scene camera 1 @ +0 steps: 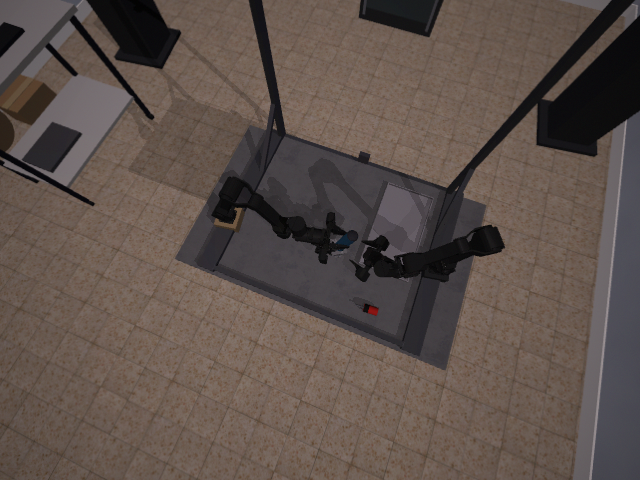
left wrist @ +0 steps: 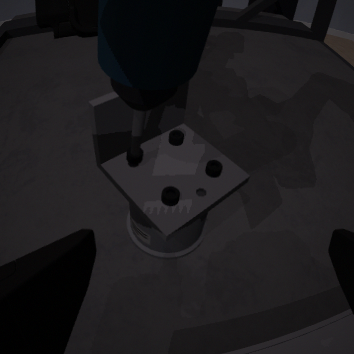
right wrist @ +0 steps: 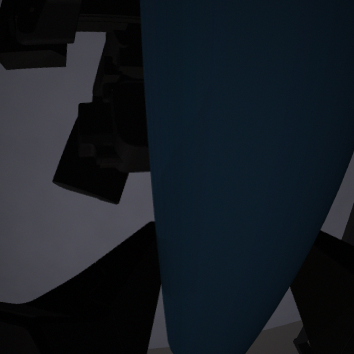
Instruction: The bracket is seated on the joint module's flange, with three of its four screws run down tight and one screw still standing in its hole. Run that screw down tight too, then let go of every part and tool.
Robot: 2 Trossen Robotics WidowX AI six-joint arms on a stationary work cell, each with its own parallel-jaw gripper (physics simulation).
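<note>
The bracket lies on the upright joint module, its side wall standing at the left wrist view's back left. Three black screw heads show on its plate. The blue power screwdriver points down, its bit on the fourth screw at the plate's left corner; the bit partly hides that head, and its exact height is unclear. My right gripper is shut on the screwdriver's body. My left gripper is open and empty, beside the module.
A red-and-black tool lies near the lower right of the work surface. A pale rectangular panel lies partly under the left arm. A wooden box stands by the right arm's base. Dark frame posts rise at the cell's far corners.
</note>
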